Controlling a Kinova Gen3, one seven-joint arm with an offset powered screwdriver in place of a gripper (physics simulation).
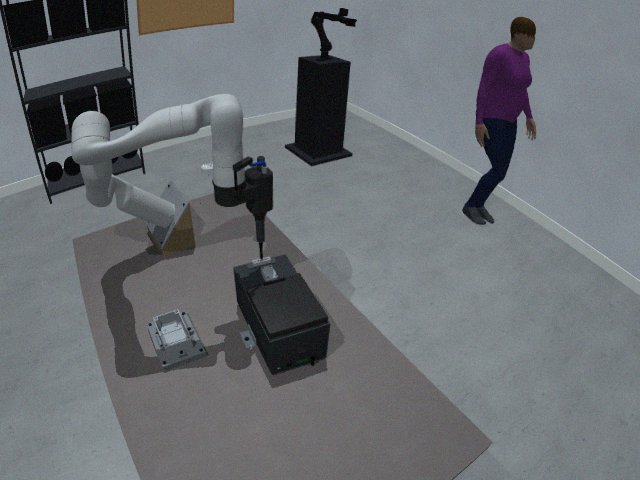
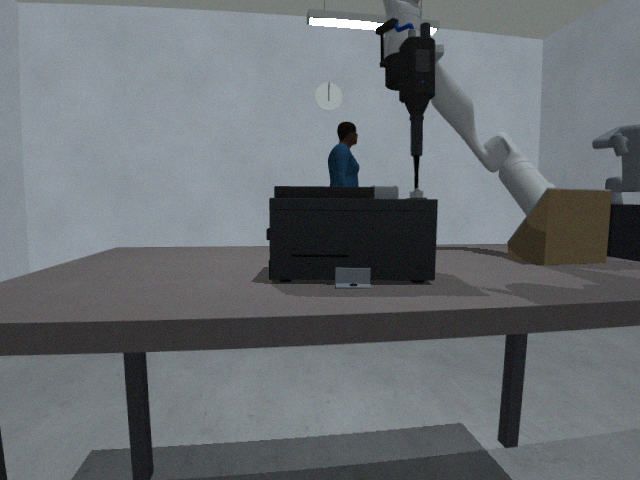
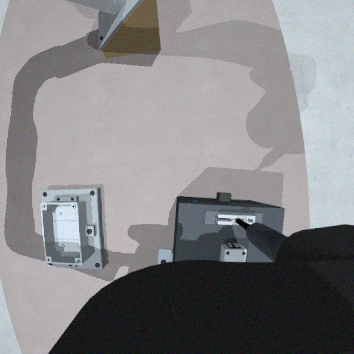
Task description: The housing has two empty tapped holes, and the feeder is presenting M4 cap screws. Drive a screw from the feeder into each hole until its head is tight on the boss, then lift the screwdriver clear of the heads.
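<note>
My screwdriver (image 1: pixel 261 255) (image 2: pixel 416 187) (image 3: pixel 240 222) stands upright over the back end of the black feeder (image 1: pixel 292 304) (image 2: pixel 351 237) (image 3: pixel 197 240). Its bit tip is down at the small pale pickup strip (image 1: pixel 254 262) (image 2: pixel 416 194) (image 3: pixel 223 219). The tool has no fingers. The tip covers part of the strip, and whether a screw sits on the bit is too small to tell. The pale grey open-topped housing (image 1: pixel 173 333) (image 3: pixel 66 225) lies left of the feeder on a fixture plate (image 1: pixel 192 357) (image 3: pixel 96 205). Small marks show at its rim corners; which are holes or screw heads is unclear.
A small metal bracket (image 1: pixel 247 338) (image 2: pixel 353 277) (image 3: pixel 165 256) stands beside the feeder. A raised silver block (image 1: pixel 268 273) (image 2: pixel 385 192) (image 3: pixel 233 254) sits near the pickup strip. The arm's wooden wedge base (image 1: pixel 179 238) (image 2: pixel 576 227) (image 3: pixel 142 35) is at the table's back.
</note>
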